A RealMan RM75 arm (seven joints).
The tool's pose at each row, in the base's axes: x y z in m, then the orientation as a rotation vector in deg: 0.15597, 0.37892, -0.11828, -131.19, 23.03, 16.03; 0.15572, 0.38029, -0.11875, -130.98, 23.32, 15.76; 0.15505, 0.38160, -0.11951, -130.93, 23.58, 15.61; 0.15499, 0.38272, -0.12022, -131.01, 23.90, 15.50; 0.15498, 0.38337, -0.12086, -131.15, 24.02, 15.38; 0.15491, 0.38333, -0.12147, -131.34, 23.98, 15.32; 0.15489, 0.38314, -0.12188, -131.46, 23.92, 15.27; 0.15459, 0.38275, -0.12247, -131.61, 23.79, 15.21; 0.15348, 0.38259, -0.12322, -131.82, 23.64, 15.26; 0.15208, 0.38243, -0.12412, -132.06, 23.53, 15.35; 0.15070, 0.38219, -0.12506, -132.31, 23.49, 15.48; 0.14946, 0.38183, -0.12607, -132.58, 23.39, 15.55; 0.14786, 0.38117, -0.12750, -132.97, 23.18, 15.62; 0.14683, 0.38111, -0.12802, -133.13, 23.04, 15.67; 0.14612, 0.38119, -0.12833, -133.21, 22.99, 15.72; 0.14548, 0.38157, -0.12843, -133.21, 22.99, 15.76
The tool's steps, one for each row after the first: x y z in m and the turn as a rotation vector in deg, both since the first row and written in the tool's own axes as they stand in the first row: -0.00035, -0.00048, 0.00134, 0.25, 0.24, 0.13; -0.00099, -0.00057, 0.00287, 0.32, 0.42, 0.28; -0.00104, -0.00080, 0.00418, 0.25, 0.62, 0.47; -0.00097, -0.00079, 0.00509, 0.14, 0.77, 0.51; -0.00083, -0.00033, 0.00547, -0.03, 0.83, 0.46; -0.00068, 0.00007, 0.00561, -0.14, 0.87, 0.39; -0.00069, 0.00083, 0.00574, -0.26, 0.90, 0.27; -0.00145, 0.00184, 0.00621, -0.47, 0.86, 0.17; -0.00242, 0.00307, 0.00680, -0.72, 0.81, 0.11; -0.00335, 0.00436, 0.00736, -0.99, 0.76, 0.11; -0.00410, 0.00572, 0.00787, -1.26, 0.73, 0.05; -0.00499, 0.00770, 0.00847, -1.65, 0.69, -0.10; -0.00577, 0.00846, 0.00885, -1.81, 0.64, -0.19; -0.00634, 0.00888, 0.00917, -1.89, 0.61, -0.21; -0.00698, 0.00894, 0.00956, -1.90, 0.58, -0.20
